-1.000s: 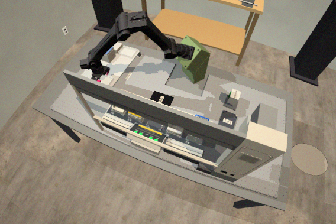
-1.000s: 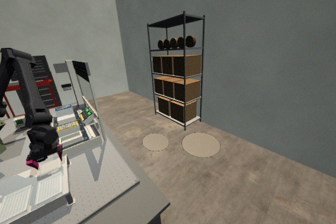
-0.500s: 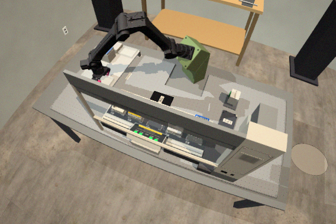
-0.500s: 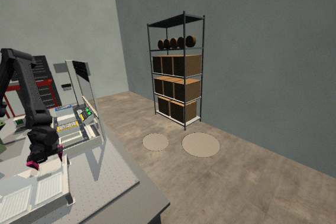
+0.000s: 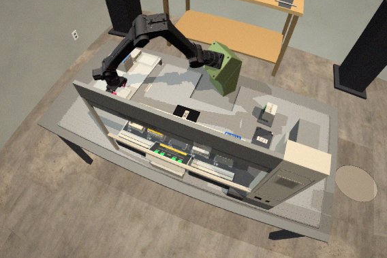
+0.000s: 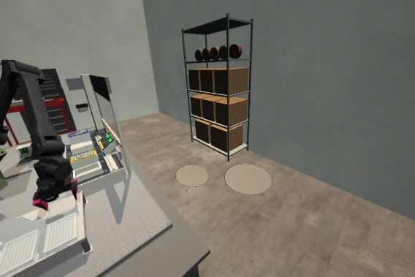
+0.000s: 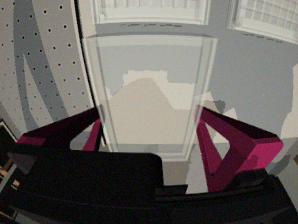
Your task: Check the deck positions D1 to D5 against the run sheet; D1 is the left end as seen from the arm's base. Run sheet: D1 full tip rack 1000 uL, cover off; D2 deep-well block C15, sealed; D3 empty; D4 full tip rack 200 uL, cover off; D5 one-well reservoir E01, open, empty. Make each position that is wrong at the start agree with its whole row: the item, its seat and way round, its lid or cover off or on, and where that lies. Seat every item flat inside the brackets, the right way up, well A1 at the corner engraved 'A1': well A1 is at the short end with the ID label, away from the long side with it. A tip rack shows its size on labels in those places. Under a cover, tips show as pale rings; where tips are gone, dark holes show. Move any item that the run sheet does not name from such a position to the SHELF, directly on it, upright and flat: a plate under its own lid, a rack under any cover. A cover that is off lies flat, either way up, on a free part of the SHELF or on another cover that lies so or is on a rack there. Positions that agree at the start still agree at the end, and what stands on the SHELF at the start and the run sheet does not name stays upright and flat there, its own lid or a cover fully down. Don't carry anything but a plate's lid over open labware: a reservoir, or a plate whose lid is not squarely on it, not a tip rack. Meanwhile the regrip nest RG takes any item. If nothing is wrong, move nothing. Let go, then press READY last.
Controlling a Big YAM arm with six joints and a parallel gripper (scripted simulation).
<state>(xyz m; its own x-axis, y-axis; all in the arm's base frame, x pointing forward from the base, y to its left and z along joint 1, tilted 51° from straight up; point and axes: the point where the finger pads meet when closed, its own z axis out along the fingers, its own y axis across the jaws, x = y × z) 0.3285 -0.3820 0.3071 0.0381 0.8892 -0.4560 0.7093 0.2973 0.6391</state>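
My hand is right at the clear tip-rack cover. The rest, counted from my hand: yellow-labelled tip rack 12 cm ahead, 34 cm to the left, 1 cm above; one-well reservoir 11 cm ahead, 21 cm to the left, 2 cm below; pale shelf 17 cm behind, 6 cm to the right, 3 cm below.
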